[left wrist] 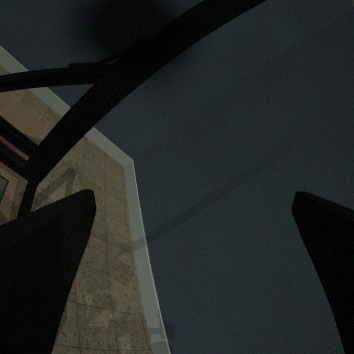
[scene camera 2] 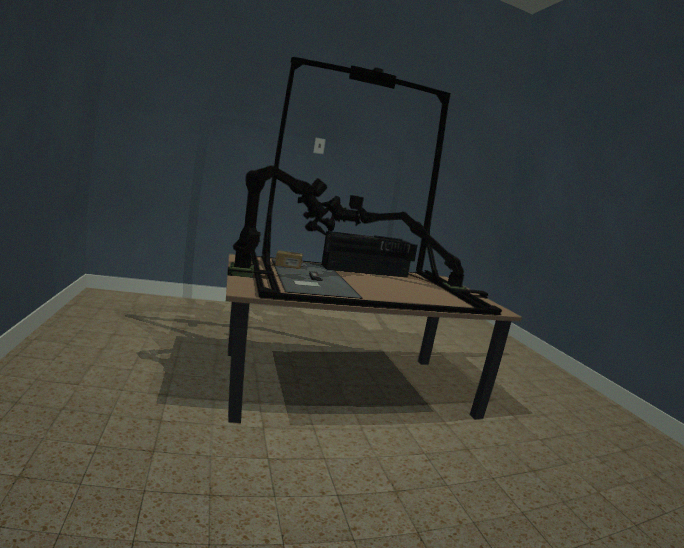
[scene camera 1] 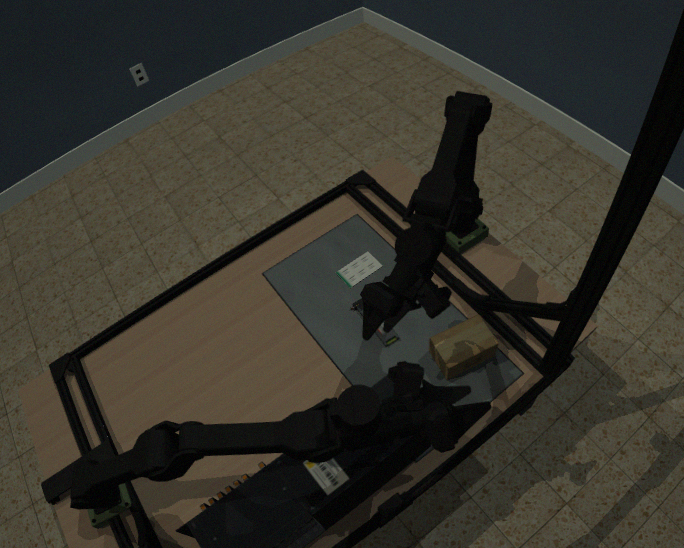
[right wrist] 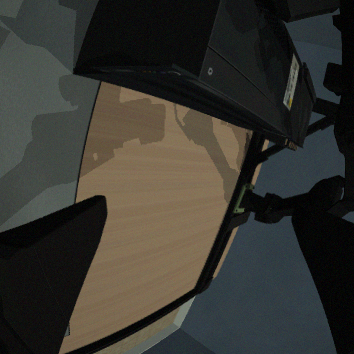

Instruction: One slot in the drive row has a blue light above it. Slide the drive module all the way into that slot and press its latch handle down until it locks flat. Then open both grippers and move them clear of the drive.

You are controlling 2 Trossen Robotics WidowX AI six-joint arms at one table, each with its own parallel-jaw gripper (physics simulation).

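Places are measured from the left arm's base along level axes (x ahead, y left, z up), in millimetres.
Where they show: left gripper, between the fingertips: (left wrist: 198, 201) (scene camera 1: 480, 396); right gripper, between the fingertips: (scene camera 2: 333, 228) (scene camera 1: 375, 335) (right wrist: 204, 209); left arm's base, origin of its link: (scene camera 2: 455, 285) (scene camera 1: 105, 495) (right wrist: 244, 198); right arm's base, origin of its link: (scene camera 2: 241, 266) (scene camera 1: 461, 225).
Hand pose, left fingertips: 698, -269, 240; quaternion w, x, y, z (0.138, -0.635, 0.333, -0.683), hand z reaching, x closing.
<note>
Things, the pixels of their top centre, and the offset from my left fingertips, as dx, dy, dz. "*": a spot on its surface instead. Level surfaces: height alone.
- slim drive module, centre of its top: (scene camera 1: 373, 321) (scene camera 2: 316, 274) -5, +342, -255
- grey mat, height of its surface: dz -264
- black chassis, centre of its top: (right wrist: 293, 95) (scene camera 1: 309, 473) (scene camera 2: 370, 237) -282, +61, -91
- tan box, centre of its top: (scene camera 1: 464, 340) (scene camera 2: 289, 253) +116, +170, -204
- white card, centre of its top: (scene camera 1: 359, 269) (scene camera 2: 306, 283) +44, +490, -263
- black frame, a spot on its surface: (scene camera 1: 211, 267) * -272, +697, -246
The slim drive module (scene camera 1: 391, 340) (scene camera 2: 315, 275) lies on the grey mat (scene camera 1: 308, 285) (scene camera 2: 340, 288) (right wrist: 25, 190), partly hidden by my right gripper in scene camera 1. The black chassis (scene camera 1: 251, 508) (scene camera 2: 365, 262) (right wrist: 240, 75) stands at the table's far side in scene camera 2. Its blue light and drive slots cannot be made out. My right gripper (scene camera 1: 377, 333) (scene camera 2: 320, 227) (right wrist: 204, 209) is open and empty, raised above the mat. My left gripper (left wrist: 198, 201) is open and empty, above the mat end of the chassis in scene camera 1.
A tan box (scene camera 1: 465, 347) (scene camera 2: 289, 259) stands on the mat near the chassis. A white card (scene camera 1: 359, 268) (scene camera 2: 307, 283) lies beyond the module in scene camera 1. A black frame (scene camera 1: 211, 267) (scene camera 2: 376, 307) borders the table. The two arms are close together near the chassis.
</note>
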